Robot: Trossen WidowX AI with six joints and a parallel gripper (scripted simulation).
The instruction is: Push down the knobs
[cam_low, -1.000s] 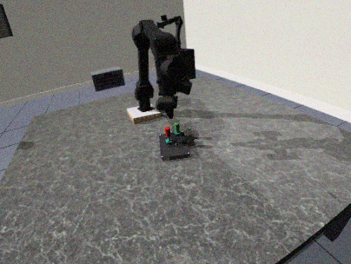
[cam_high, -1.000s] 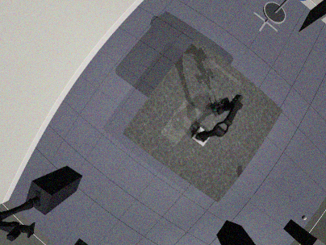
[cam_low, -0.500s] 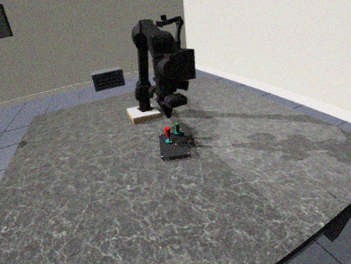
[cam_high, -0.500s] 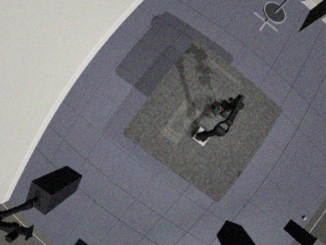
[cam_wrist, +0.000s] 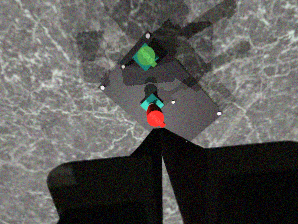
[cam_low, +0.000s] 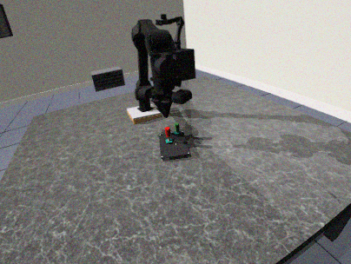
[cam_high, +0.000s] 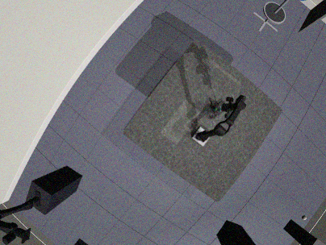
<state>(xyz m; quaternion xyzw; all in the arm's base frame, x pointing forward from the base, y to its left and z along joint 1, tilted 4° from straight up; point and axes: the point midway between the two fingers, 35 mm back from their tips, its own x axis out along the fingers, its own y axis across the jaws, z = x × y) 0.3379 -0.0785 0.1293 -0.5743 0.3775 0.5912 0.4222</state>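
The red knob is 6 cm below my gripper tip. The rest, counted from my gripper tip: green knob 7 cm below, 5 cm to the left, 2 cm behind.
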